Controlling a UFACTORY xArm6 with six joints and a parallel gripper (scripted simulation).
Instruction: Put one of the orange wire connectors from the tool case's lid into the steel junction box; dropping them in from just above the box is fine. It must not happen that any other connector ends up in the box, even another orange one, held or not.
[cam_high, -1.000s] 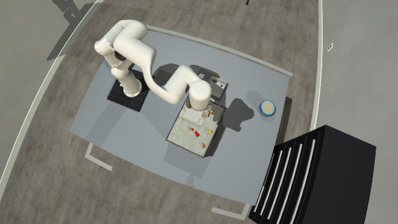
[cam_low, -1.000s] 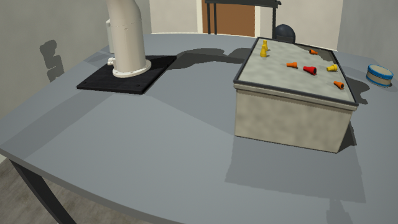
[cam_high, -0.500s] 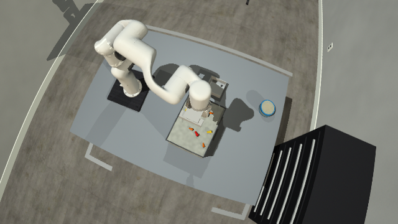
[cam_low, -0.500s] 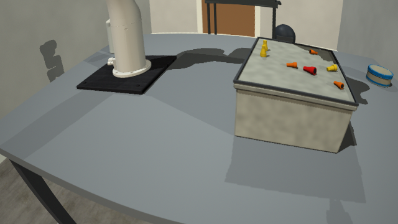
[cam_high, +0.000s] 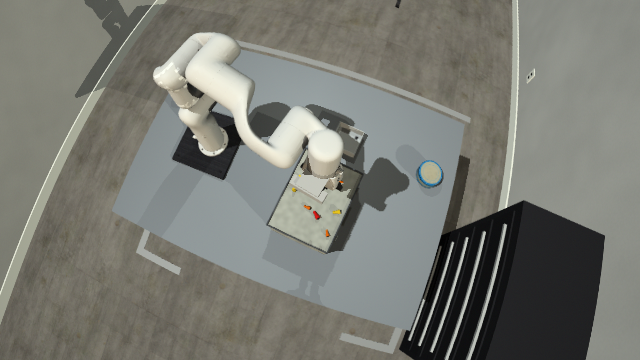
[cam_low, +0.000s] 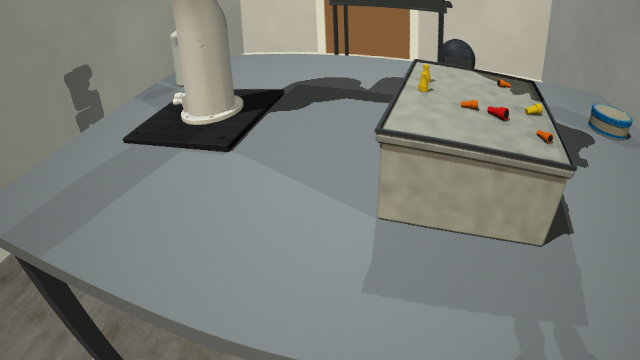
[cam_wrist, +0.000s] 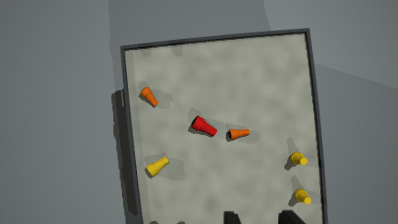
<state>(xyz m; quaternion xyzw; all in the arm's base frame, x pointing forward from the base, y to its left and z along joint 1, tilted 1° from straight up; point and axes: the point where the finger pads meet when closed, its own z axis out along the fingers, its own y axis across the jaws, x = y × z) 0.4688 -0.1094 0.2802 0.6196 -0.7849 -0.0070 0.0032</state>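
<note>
Now: the tool case 220 mm below my hand and 10 mm to the right of it. From my hand the other things lie so: red connector: 180 mm below, 60 mm to the right, 10 mm ahead.
</note>
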